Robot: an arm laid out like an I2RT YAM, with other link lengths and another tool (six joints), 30 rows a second.
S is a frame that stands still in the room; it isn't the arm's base.
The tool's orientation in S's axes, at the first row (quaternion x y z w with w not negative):
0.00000, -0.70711, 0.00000, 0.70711
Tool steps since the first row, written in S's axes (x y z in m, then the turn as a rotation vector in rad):
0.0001, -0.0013, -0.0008, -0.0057, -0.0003, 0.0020
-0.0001, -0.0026, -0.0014, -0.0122, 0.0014, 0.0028
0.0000, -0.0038, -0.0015, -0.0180, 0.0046, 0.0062
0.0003, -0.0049, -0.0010, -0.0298, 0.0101, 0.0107
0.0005, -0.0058, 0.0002, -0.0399, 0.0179, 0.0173
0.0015, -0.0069, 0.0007, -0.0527, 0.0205, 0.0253
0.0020, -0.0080, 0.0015, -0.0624, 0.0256, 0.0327
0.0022, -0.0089, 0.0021, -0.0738, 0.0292, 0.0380
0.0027, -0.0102, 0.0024, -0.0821, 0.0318, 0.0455
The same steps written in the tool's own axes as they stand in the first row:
-0.0008, -0.0013, -0.0001, 0.0020, -0.0003, 0.0057
-0.0014, -0.0026, 0.0001, 0.0028, 0.0014, 0.0122
-0.0015, -0.0038, 0.0000, 0.0062, 0.0046, 0.0180
-0.0010, -0.0049, -0.0003, 0.0107, 0.0101, 0.0298
0.0002, -0.0058, -0.0005, 0.0173, 0.0179, 0.0399
0.0007, -0.0069, -0.0015, 0.0253, 0.0205, 0.0527
0.0015, -0.0080, -0.0020, 0.0327, 0.0256, 0.0624
0.0021, -0.0089, -0.0022, 0.0380, 0.0292, 0.0738
0.0024, -0.0102, -0.0027, 0.0455, 0.0318, 0.0821

